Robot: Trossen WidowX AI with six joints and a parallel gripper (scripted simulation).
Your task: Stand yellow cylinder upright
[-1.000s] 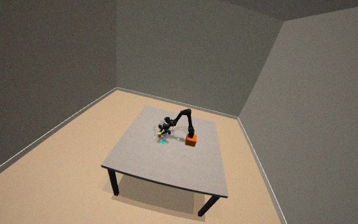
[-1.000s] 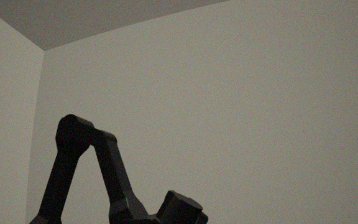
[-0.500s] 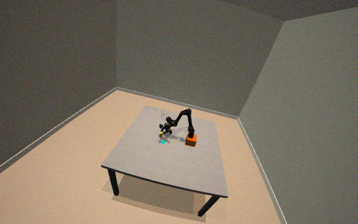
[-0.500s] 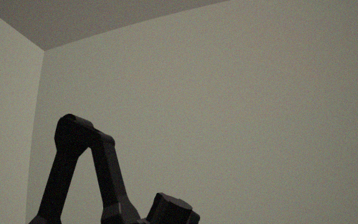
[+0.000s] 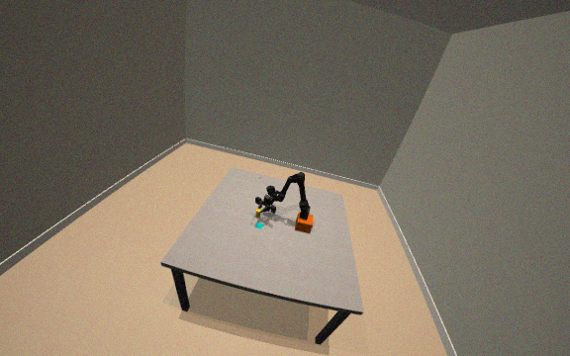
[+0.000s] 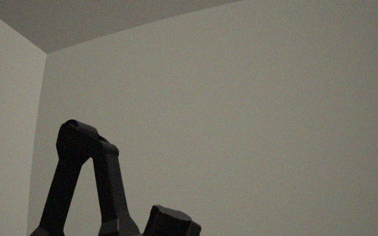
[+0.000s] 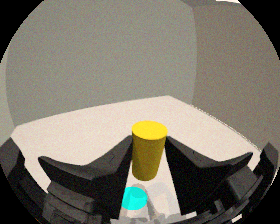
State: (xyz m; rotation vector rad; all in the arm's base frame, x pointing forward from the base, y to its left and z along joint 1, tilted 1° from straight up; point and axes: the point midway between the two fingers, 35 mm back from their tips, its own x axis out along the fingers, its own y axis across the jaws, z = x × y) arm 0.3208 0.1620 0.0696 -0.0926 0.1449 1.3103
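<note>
The cyan circle is 16 cm below my gripper tip, 2 cm behind it and 1 cm to the right of it. The rest, counted from my gripper tip: yellow tall cylinder: 2 cm below.
</note>
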